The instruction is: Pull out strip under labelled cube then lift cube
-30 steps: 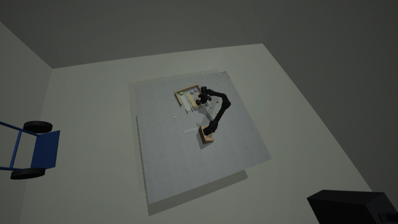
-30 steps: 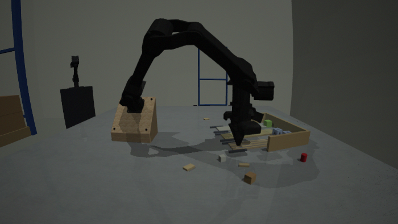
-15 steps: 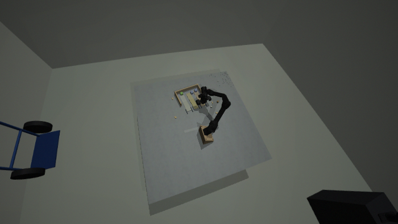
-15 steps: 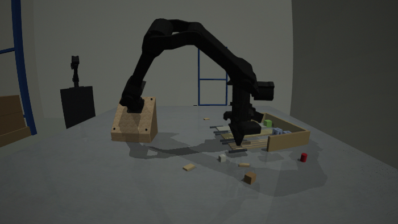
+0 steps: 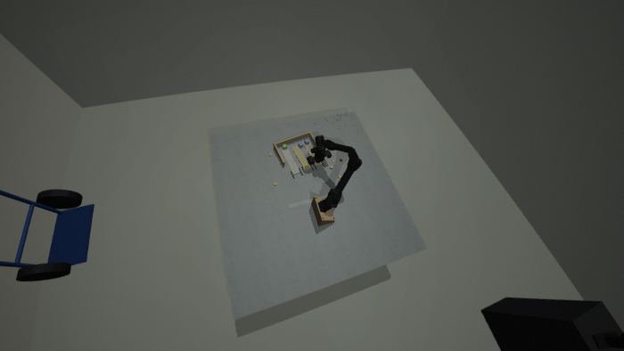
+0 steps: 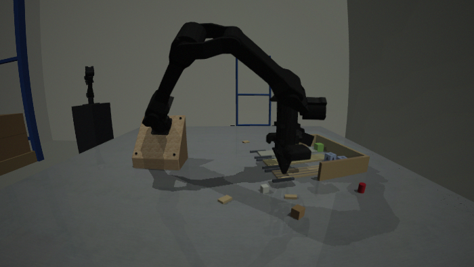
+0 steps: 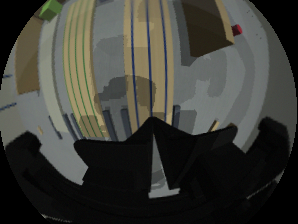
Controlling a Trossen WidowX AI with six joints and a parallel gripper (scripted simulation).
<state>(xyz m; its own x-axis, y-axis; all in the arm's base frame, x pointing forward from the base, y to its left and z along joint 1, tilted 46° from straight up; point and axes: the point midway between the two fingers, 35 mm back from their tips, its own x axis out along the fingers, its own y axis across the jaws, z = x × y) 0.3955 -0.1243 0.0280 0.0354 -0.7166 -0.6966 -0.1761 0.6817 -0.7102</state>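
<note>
My gripper tip is now 100 mm short of the wooden strip and 20 mm to the right of it. Also, from my gripper tip: red cylinder (180 mm ahead, 130 mm to the right, 10 mm above); then brown cube (10 mm behind, 200 mm to the right).
</note>
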